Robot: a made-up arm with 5 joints.
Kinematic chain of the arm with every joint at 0, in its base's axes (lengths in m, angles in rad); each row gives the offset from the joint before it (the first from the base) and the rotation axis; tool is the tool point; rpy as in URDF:
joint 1: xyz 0 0 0.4 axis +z
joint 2: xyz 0 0 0 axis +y
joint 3: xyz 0.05 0 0.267 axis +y
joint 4: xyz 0.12 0 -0.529 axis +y
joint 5: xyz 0.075 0 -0.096 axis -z
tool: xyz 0 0 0 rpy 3.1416 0 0
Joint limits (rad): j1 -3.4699..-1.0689 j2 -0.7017..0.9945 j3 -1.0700..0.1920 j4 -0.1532..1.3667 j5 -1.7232..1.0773
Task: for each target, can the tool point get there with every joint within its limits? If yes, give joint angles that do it. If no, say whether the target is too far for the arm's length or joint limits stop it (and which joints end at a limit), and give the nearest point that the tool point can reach.
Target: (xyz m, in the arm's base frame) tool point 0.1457 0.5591 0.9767
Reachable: no: joint limits stop it (at a limit: joint 1, joint 2, joint 3, joint 4) | nearest point -0.4016 0.1368 0.9630 | short by 0.691 m
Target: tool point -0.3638 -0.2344 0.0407
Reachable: yes | joints -2.5693 0.3879 -0.7021 0.9125 0.5404
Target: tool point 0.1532 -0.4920 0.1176
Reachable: yes | joints -1.2690 0.2467 -0.6710 0.4299 -0.7052
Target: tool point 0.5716 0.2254 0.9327
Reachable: no: joint limits stop it (at a limit: joint 1, joint 2, joint 3, joint 4) | nearest point 0.2041 -0.3720 0.9630 | short by 0.702 m
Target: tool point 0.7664 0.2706 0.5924
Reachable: no: joint limits stop it (at a limit: joint 2, joint 3, joint 4) | nearest point 0.2923 0.1032 0.2322 | short by 0.618 m
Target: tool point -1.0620 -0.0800 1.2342
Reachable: no: too far | nearest point -0.5539 -0.0417 0.8351 | short by 0.647 m
